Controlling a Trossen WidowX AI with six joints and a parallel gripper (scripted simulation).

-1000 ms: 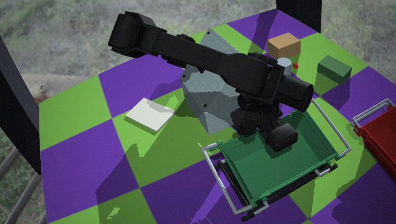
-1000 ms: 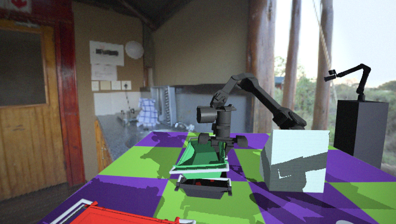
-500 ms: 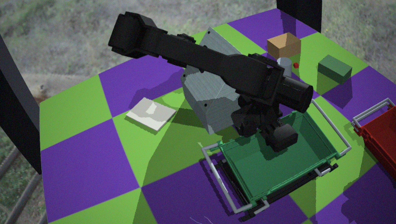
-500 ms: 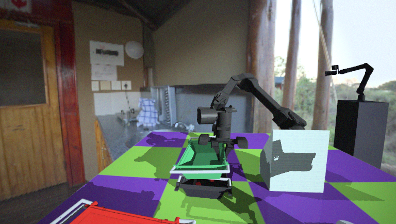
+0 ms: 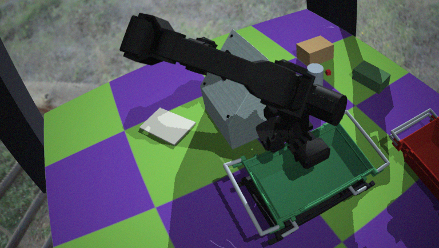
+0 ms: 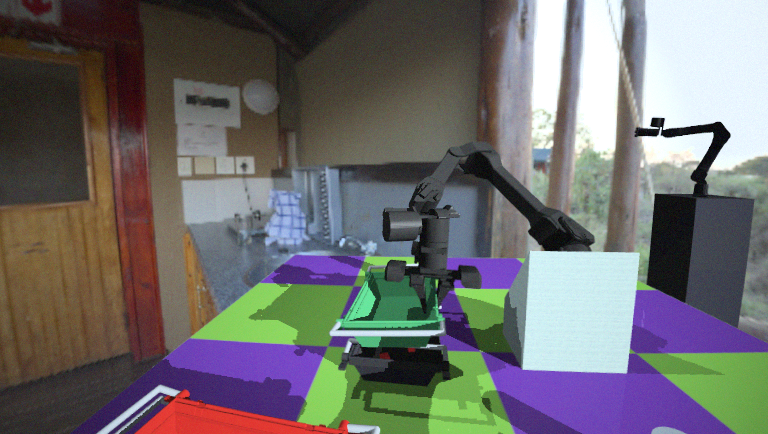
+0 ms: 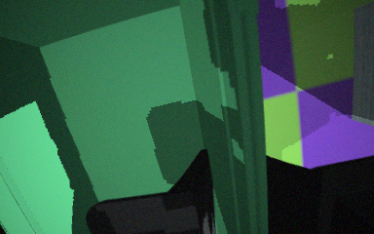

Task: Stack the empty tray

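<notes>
Right now my gripper tip is 70 mm short of the green tray and 30 mm below it. Round my gripper tip: dark green block 200 mm behind, 440 mm to the left, 70 mm below; white sheet 350 mm behind, 230 mm to the right, 80 mm below; grey cylinder 280 mm behind, 250 mm to the left, 50 mm below.
</notes>
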